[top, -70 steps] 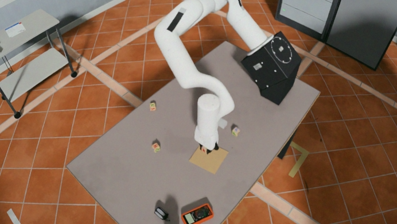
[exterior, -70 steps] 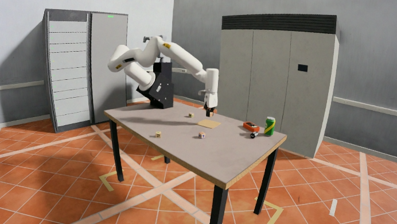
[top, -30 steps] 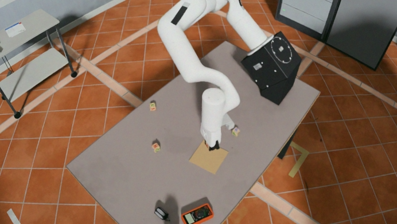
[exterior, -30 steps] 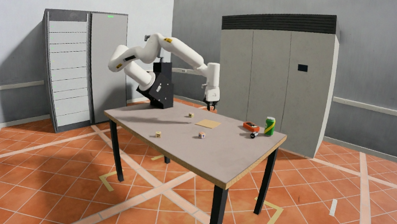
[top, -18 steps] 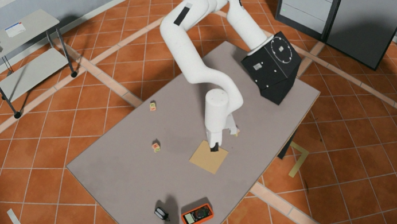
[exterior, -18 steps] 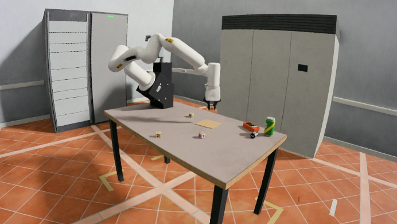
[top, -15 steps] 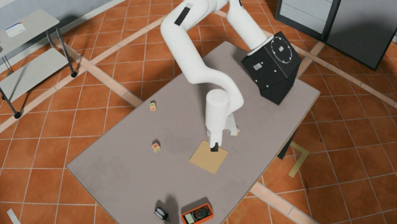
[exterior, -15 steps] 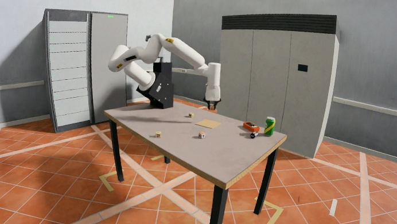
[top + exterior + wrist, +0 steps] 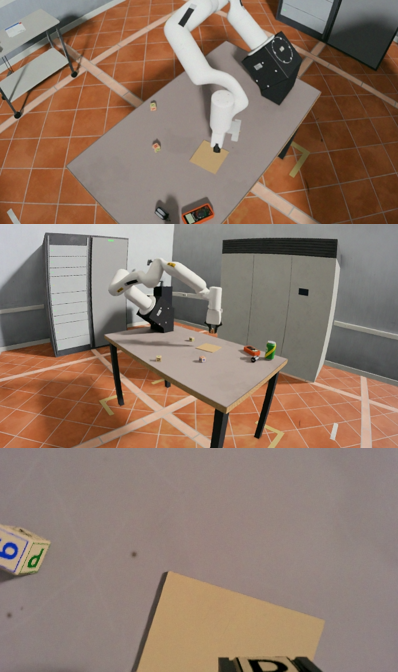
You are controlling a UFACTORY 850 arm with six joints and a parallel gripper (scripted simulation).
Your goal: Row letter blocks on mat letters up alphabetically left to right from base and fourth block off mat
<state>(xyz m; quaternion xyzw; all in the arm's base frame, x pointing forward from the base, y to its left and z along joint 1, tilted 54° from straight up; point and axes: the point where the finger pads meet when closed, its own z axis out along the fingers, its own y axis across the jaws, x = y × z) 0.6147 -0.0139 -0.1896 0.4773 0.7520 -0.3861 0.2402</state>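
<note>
Right now my hand is 120 mm above the tan mat and 40 mm to the left of it. Round my hand: green can: 430 mm ahead, 100 mm to the left, 60 mm below; then orange multimeter: 280 mm ahead, 110 mm to the left, 110 mm below; then small black device: 370 mm ahead, 110 mm below.
</note>
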